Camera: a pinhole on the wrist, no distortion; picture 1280 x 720 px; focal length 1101.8 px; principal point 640.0 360.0 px. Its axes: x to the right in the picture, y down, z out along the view. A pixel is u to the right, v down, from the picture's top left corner.
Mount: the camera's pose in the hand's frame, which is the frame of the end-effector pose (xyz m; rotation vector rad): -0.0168 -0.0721 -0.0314 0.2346 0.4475 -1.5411
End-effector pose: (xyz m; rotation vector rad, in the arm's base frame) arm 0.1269 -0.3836 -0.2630 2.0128 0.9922 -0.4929
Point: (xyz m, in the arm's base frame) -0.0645 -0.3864 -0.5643
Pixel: 1077 564
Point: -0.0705 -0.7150 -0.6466
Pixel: 484 176
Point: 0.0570 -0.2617 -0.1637
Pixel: behind the camera
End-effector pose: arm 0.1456 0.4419 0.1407 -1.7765 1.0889 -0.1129
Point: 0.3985 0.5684 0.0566
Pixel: 259 619
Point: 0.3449 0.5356 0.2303
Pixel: 916 407
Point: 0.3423 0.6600 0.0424
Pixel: 90 256
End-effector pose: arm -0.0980 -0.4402 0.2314 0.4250 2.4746 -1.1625
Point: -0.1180 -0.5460 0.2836
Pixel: 634 203
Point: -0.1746 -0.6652 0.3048
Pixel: 1031 373
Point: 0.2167 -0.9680 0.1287
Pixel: outside the picture
